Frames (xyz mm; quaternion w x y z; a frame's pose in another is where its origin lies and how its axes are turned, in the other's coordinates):
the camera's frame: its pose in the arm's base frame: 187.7 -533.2 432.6 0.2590 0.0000 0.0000 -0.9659
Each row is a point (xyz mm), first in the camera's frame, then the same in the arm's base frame.
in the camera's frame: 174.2 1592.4 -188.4
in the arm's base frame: 833.6 -1999.1 244.2
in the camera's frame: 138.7 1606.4 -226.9
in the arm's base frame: 871.3 -1993.5 205.7
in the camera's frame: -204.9 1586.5 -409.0
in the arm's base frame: 1158.9 -1804.3 23.6
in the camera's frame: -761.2 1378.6 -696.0
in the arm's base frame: 1536.5 -1346.0 -263.4
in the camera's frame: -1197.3 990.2 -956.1
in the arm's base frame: 1719.8 -791.5 -523.5
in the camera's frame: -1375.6 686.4 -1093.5
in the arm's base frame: 1722.2 -439.3 -660.9
